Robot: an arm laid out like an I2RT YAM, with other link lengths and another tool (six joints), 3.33 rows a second.
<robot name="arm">
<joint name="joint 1" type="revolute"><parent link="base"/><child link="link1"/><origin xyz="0 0 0.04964"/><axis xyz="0 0 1"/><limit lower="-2.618" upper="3.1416"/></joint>
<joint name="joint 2" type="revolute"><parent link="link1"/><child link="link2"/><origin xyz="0.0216 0.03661 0.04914"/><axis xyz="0 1 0"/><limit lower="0" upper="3.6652"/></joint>
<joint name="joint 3" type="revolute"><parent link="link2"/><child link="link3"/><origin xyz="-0.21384 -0.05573 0"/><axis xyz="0 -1 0"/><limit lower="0" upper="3.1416"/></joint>
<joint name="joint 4" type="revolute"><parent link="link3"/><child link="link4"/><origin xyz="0.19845 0.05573 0.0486"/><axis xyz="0 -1 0"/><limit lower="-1.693" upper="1.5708"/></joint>
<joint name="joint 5" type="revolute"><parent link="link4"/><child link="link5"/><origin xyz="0.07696 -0.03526 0.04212"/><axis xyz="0 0 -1"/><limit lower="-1.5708" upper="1.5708"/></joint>
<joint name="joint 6" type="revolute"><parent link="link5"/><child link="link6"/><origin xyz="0.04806 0 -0.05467"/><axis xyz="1 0 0"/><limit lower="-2.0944" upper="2.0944"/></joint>
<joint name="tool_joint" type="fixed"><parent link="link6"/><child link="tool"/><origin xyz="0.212 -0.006 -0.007" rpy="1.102 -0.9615 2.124"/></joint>
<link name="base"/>
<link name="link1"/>
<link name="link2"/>
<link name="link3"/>
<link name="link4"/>
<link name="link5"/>
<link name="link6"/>
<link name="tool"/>
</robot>
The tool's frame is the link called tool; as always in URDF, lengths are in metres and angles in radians.
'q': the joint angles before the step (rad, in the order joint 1, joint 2, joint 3, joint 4, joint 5, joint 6). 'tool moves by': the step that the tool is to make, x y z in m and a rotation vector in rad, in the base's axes. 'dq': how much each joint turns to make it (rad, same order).
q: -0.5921 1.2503 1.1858 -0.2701 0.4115 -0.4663
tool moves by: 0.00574 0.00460 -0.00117 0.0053 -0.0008 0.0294
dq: 0.0004 -0.0038 -0.0031 -0.0009 -0.0290 -0.0054
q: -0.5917 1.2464 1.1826 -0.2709 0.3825 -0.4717
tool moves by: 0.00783 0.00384 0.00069 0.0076 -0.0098 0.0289
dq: 0.0004 0.0053 0.0074 0.0011 -0.0308 0.0019
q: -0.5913 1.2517 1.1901 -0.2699 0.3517 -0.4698
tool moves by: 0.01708 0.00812 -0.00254 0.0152 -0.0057 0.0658
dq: -0.0007 0.0191 0.0121 0.0055 -0.0681 -0.0071
